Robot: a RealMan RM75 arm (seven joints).
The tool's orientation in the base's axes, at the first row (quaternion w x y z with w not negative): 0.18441 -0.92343 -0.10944 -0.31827
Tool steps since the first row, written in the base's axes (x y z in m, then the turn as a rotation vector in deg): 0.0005 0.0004 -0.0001 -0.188 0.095 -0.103; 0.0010 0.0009 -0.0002 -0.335 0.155 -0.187; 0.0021 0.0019 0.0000 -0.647 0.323 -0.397; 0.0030 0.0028 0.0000 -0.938 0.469 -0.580; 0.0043 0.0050 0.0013 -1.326 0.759 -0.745; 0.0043 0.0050 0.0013 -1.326 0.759 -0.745; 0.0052 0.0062 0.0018 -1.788 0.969 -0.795; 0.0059 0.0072 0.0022 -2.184 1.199 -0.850; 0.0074 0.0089 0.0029 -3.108 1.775 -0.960; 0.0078 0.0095 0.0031 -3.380 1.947 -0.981; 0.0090 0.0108 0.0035 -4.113 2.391 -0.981; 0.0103 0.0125 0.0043 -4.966 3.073 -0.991
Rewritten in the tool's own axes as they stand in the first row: 0.0004 -0.0002 0.0005 -0.202 -0.118 0.011; 0.0007 -0.0004 0.0011 -0.363 -0.197 0.017; 0.0018 -0.0011 0.0019 -0.722 -0.392 0.068; 0.0026 -0.0016 0.0028 -1.050 -0.568 0.102; 0.0046 -0.0035 0.0035 -1.429 -0.911 0.129; 0.0046 -0.0035 0.0035 -1.429 -0.911 0.129; 0.0057 -0.0045 0.0041 -1.800 -1.236 -0.001; 0.0066 -0.0052 0.0046 -2.122 -1.556 -0.084; 0.0083 -0.0065 0.0056 -2.857 -2.345 -0.273; 0.0088 -0.0070 0.0059 -3.066 -2.582 -0.336; 0.0101 -0.0079 0.0068 -3.595 -3.219 -0.555; 0.0117 -0.0092 0.0076 -4.203 -4.109 -0.735
